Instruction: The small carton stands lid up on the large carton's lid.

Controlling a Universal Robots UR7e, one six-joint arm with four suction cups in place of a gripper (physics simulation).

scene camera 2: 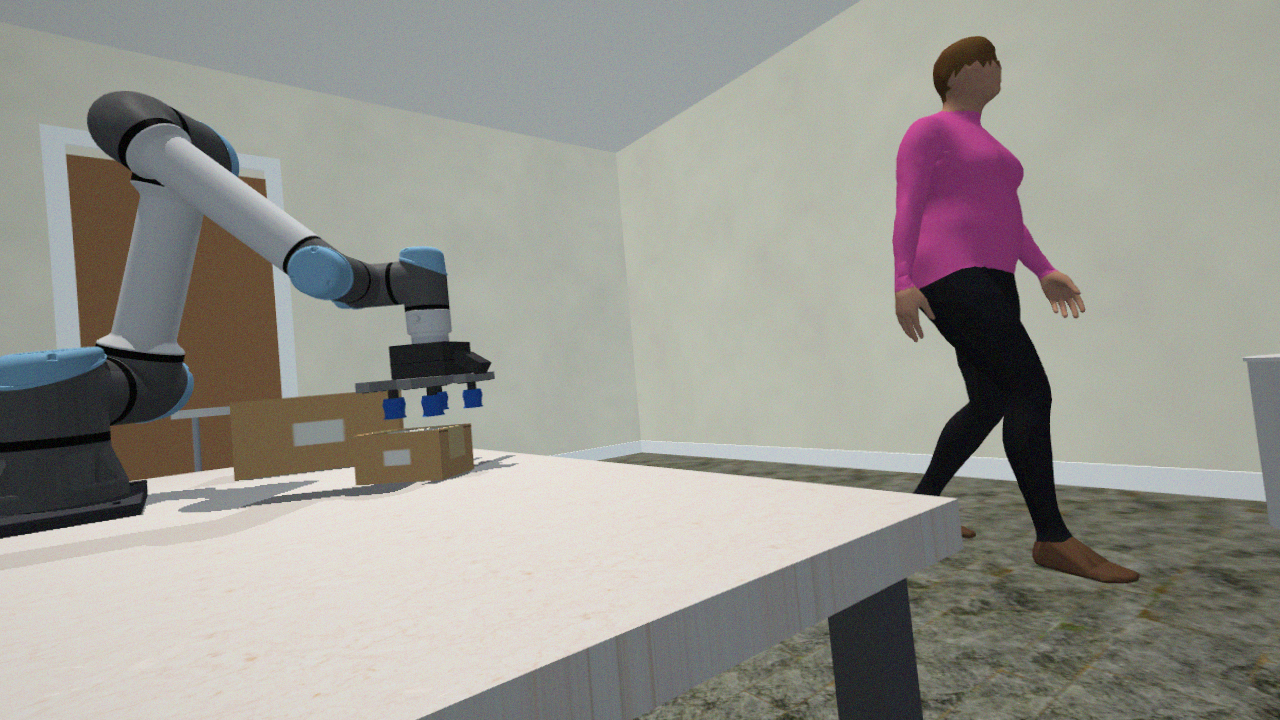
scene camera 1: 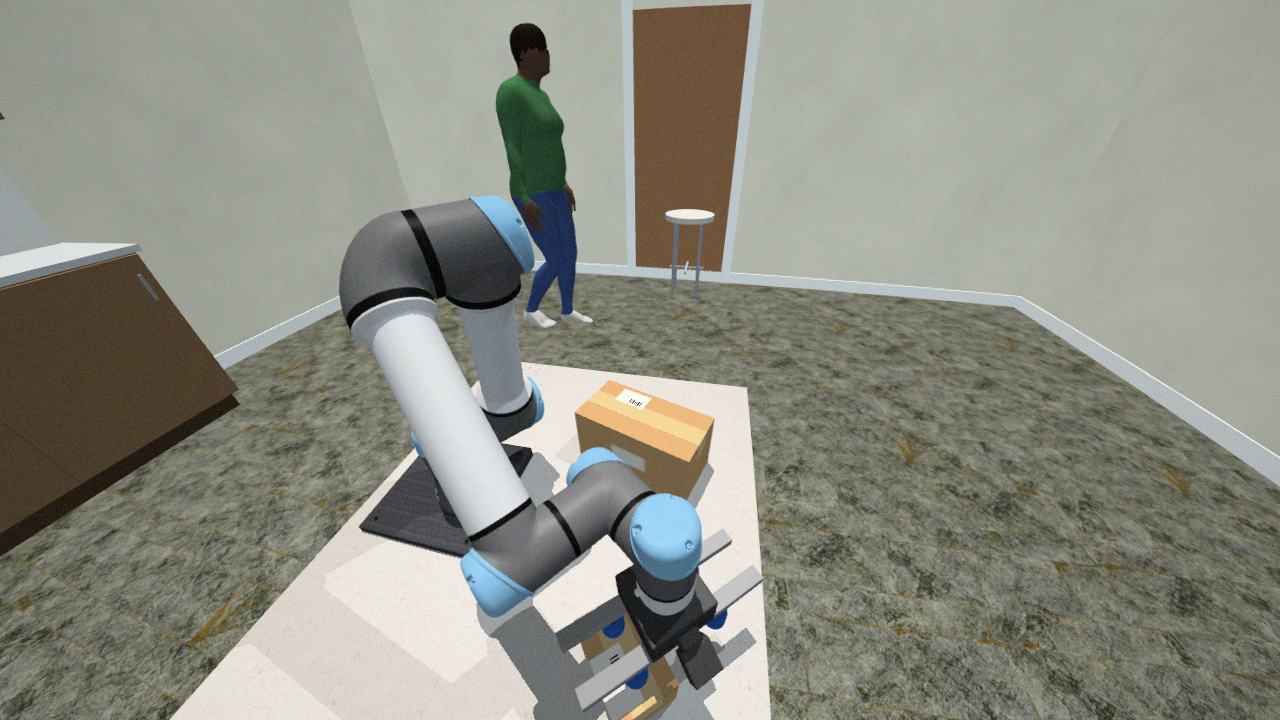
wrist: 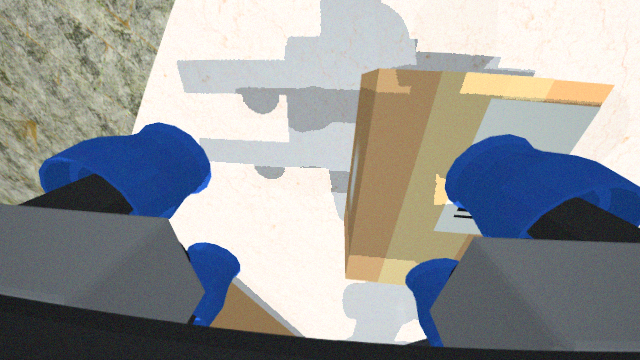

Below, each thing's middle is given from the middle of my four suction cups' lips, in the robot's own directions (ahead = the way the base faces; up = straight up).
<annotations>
Right now the small carton (scene camera 2: 432,453) is 60 mm behind my suction cup, 40 mm to the right of it and 70 mm below it. Also, from my suction cup: large carton (scene camera 2: 272,437) 90 mm behind, 400 mm to the left, 40 mm below.
</annotations>
